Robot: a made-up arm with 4 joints. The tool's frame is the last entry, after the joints. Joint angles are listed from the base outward.
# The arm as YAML. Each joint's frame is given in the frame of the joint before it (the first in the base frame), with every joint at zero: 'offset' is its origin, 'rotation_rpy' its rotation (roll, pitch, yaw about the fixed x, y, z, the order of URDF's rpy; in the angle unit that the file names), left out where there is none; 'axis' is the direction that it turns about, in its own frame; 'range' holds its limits. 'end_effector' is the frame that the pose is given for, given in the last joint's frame.
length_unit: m
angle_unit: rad
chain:
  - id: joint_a
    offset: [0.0, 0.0, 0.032]
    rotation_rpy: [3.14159, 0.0, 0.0]
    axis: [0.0, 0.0, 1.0]
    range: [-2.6, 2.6]
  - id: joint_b
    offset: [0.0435, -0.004, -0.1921]
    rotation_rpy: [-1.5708, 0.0, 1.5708]
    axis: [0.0, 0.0, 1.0]
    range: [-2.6, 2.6]
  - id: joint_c
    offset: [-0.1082, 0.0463, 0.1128]
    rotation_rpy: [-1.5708, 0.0, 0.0]
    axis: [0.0, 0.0, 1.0]
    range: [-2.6, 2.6]
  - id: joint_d
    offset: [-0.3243, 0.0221, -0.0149]
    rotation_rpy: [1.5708, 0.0, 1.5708]
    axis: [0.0, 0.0, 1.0]
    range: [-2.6, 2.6]
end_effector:
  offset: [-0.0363, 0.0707, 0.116]
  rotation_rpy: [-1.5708, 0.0, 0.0]
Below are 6 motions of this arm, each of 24 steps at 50 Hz.
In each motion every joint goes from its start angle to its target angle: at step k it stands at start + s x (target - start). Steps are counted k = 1, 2, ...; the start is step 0. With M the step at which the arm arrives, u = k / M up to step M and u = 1 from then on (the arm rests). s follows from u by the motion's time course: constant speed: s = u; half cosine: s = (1 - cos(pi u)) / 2; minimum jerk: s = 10 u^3 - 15 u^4 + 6 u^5.
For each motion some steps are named. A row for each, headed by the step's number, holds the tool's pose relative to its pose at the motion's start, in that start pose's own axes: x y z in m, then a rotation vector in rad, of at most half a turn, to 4 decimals.
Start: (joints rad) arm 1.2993 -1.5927 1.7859 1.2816
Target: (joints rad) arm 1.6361 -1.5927 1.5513 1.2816
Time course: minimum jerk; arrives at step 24
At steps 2, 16, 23, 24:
2: -0.0004 0.0001 -0.0004 -0.0016 0.0004 0.0013
16: -0.0596 0.0011 -0.0558 -0.2464 0.0325 0.2025
23: -0.0759 -0.0030 -0.0702 -0.3112 0.0330 0.2575
24: -0.0760 -0.0030 -0.0702 -0.3114 0.0329 0.2577

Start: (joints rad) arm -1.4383 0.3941 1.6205 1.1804
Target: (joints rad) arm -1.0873 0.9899 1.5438 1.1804
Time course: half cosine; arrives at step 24
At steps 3, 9, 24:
3: 0.0021 -0.0007 -0.0040 -0.0116 0.0224 -0.0117
9: 0.0159 -0.0079 -0.0319 -0.0886 0.1817 -0.0988
24: 0.0390 -0.0369 -0.0962 -0.2330 0.5882 -0.3494

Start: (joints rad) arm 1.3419 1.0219 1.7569 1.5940
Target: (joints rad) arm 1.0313 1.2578 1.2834 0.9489
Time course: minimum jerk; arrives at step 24
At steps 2, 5, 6, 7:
2: -0.0002 0.0002 -0.0002 -0.0016 0.0047 0.0011
5: -0.0021 0.0022 -0.0021 -0.0202 0.0595 0.0144
6: -0.0034 0.0035 -0.0034 -0.0328 0.0953 0.0230
7: -0.0052 0.0051 -0.0052 -0.0490 0.1398 0.0337

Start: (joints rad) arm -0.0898 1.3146 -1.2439 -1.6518
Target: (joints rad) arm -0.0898 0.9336 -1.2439 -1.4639
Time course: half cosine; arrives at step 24
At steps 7, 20, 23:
7: -0.0091 -0.0016 0.0029 -0.0015 0.0338 0.0239
20: -0.0410 -0.0101 0.0201 0.0008 0.1615 0.1137
23: -0.0435 -0.0110 0.0220 0.0015 0.1724 0.1213

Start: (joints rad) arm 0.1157 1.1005 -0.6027 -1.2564
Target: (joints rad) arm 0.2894 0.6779 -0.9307 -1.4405
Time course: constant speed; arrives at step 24
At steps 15, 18, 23, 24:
15: 0.0011 -0.0391 0.0871 0.2939 0.3542 0.0713
18: 0.0055 -0.0493 0.1023 0.3531 0.4269 0.0847
23: 0.0154 -0.0676 0.1253 0.4523 0.5492 0.1067
24: 0.0177 -0.0714 0.1295 0.4722 0.5737 0.1111

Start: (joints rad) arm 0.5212 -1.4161 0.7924 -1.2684
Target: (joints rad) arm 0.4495 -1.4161 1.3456 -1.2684
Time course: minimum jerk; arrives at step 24
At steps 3, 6, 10, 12, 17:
3: -0.0007 0.0006 -0.0017 -0.0084 0.0008 0.0035
6: -0.0048 0.0038 -0.0111 -0.0542 0.0050 0.0225
10: -0.0169 0.0100 -0.0377 -0.1810 0.0155 0.0765
12: -0.0250 0.0117 -0.0547 -0.2608 0.0212 0.1112
17: -0.0443 0.0093 -0.0931 -0.4411 0.0314 0.1919

